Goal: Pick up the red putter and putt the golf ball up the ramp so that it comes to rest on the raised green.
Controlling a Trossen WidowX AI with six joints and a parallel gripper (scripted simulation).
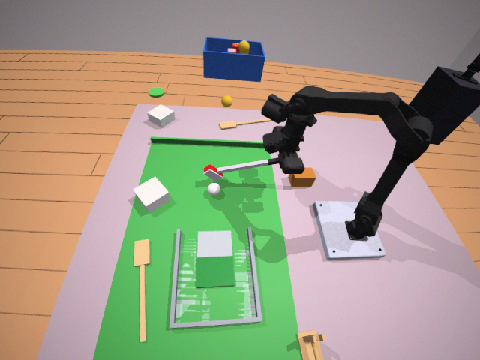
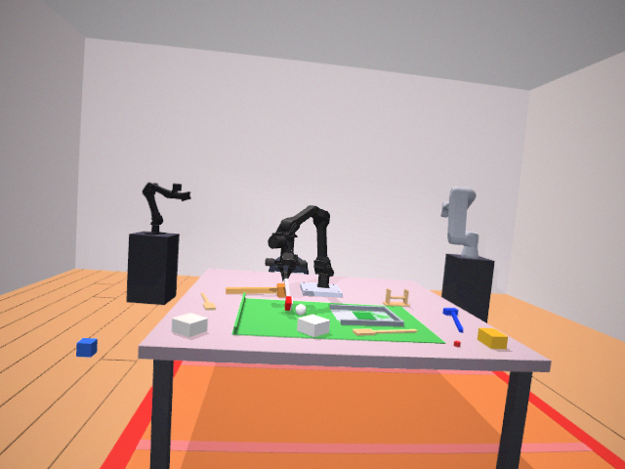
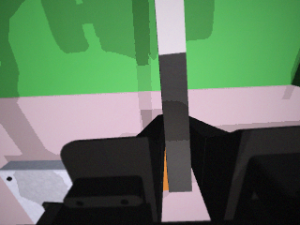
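Right now my gripper tip is 120 mm short of the red putter and 20 mm to the right of it. Round my gripper tip: white golf ball (220 mm ahead, 80 mm to the left, 60 mm below); then dark green wall (250 mm ahead, 160 mm to the right, 70 mm below).
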